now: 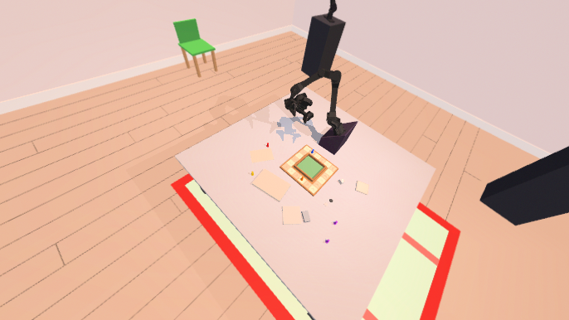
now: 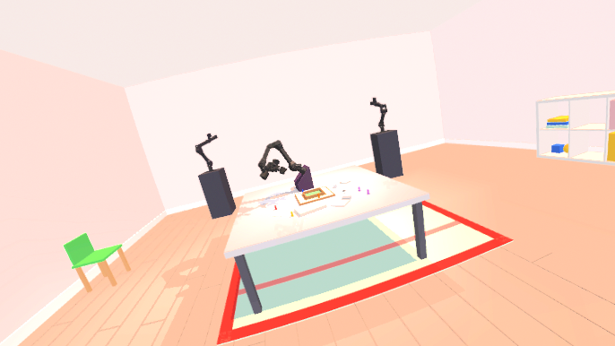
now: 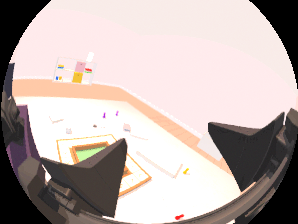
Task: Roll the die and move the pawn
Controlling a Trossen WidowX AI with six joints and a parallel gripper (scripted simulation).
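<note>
Right now my gripper tip is 390 mm to the right of the white die, 270 mm above it and 80 mm past it. Round my gripper tip: red pawn 270 mm below, 130 mm to the right, 130 mm ahead; blue pawn 250 mm below, 110 mm to the left, 90 mm behind; green tray 270 mm below, 190 mm to the left, 20 mm ahead.
</note>
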